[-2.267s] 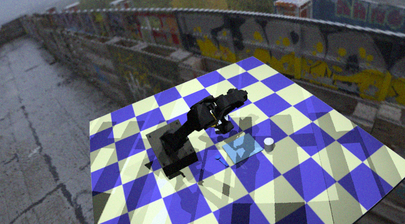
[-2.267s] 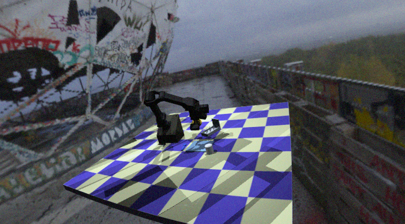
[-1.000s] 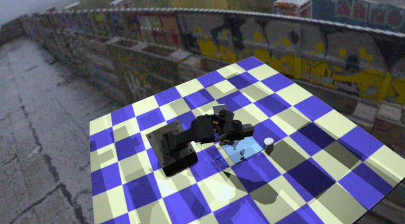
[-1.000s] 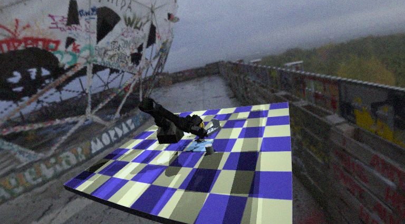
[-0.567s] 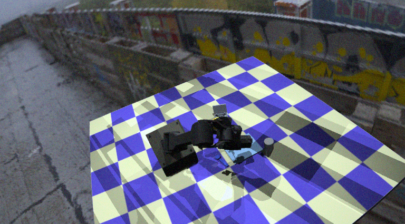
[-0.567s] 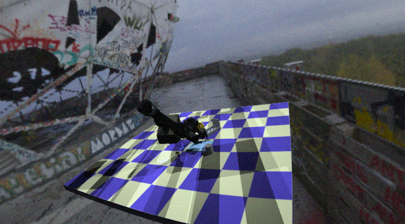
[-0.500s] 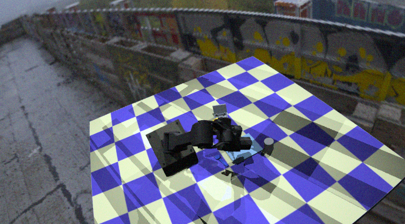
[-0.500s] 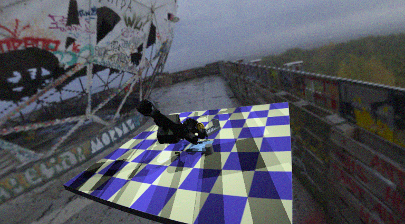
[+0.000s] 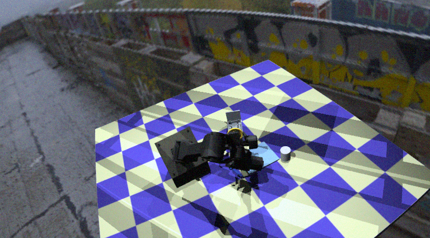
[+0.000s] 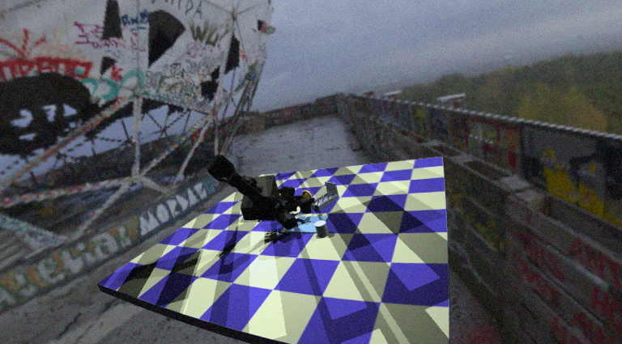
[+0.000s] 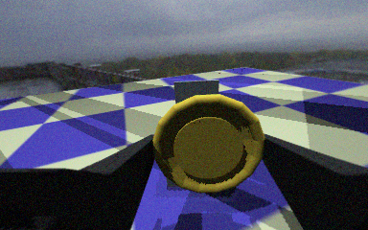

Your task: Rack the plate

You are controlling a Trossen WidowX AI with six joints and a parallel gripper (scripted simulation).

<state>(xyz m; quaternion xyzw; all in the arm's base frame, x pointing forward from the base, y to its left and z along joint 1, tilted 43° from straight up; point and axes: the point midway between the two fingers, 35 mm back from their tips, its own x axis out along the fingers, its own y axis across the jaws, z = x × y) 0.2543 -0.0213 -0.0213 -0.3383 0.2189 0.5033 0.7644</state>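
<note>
The grey dish rack is 8 cm to the left of my gripper tip, 5 cm below it and 3 cm ahead of it. Round my gripper tip: light blue mat 13 cm to the right, 7 cm below, 3 cm ahead; yellow plate 1 cm to the right.
</note>
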